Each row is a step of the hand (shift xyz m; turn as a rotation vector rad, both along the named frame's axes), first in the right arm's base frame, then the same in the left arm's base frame.
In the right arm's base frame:
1: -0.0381 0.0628 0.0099 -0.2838 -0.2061 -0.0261
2: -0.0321 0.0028 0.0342 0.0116 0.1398 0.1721
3: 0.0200 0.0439 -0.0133 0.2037 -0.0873 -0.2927
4: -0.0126 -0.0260 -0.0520 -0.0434 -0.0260 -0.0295
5: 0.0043 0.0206 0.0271 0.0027 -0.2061 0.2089
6: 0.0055 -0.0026 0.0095 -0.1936 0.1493 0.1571
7: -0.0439 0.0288 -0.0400 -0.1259 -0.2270 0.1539
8: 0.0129 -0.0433 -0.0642 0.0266 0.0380 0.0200
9: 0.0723 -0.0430 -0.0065 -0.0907 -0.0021 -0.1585
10: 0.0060 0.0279 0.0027 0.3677 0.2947 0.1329
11: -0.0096 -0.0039 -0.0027 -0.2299 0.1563 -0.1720
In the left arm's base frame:
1: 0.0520 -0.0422 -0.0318 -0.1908 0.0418 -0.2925
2: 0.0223 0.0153 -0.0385 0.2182 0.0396 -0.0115
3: 0.0261 -0.0327 0.0275 -0.2431 -0.1078 0.2531
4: -0.0541 -0.0246 -0.0034 -0.0414 -0.0158 -0.0383
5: 0.0334 0.0078 0.0004 -0.0224 0.2844 -0.0687
6: 0.0045 0.0100 0.0029 0.2036 -0.0282 -0.2054
7: -0.0064 -0.0584 -0.0300 -0.0814 0.2257 -0.1830
8: -0.0736 -0.0162 0.0220 0.0434 -0.0030 0.0256
9: -0.0327 0.0405 0.0664 -0.1091 -0.1369 -0.0520
10: 0.0234 -0.0143 0.0084 0.3321 0.0007 0.3598
11: -0.0053 -0.0019 -0.0091 -0.0052 -0.2821 -0.1652

